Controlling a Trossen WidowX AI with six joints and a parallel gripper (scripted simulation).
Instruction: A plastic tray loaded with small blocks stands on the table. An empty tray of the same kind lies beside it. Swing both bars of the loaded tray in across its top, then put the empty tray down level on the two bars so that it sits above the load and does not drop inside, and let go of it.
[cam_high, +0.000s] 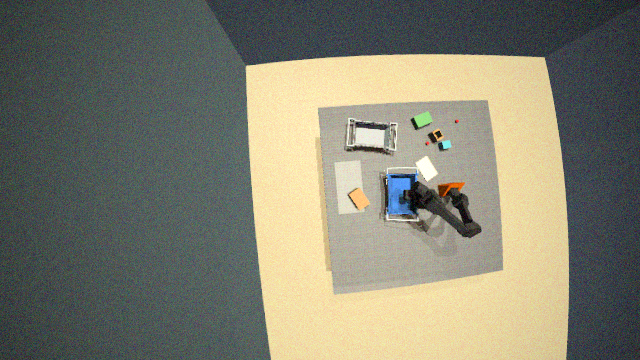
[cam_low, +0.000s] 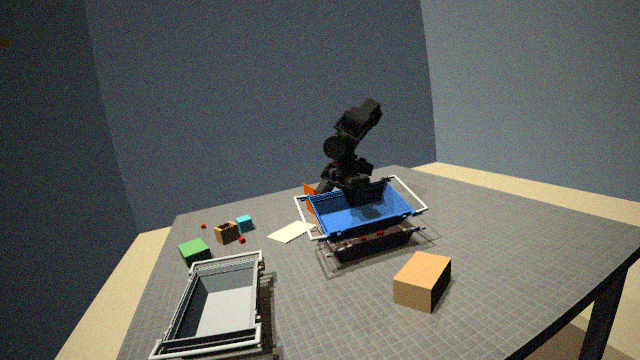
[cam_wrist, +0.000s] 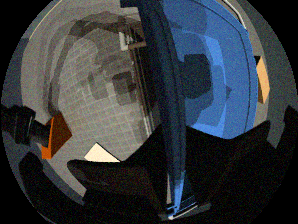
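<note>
My gripper tip is 70 mm short of the blue tray and 10 mm below it. From my gripper tip the other things lie so: cream card 180 mm behind, 160 mm to the right, 110 mm below; then cyan cube 310 mm behind, 330 mm to the right, 90 mm below; then small brown box 240 mm behind, 390 mm to the right, 100 mm below.
</note>
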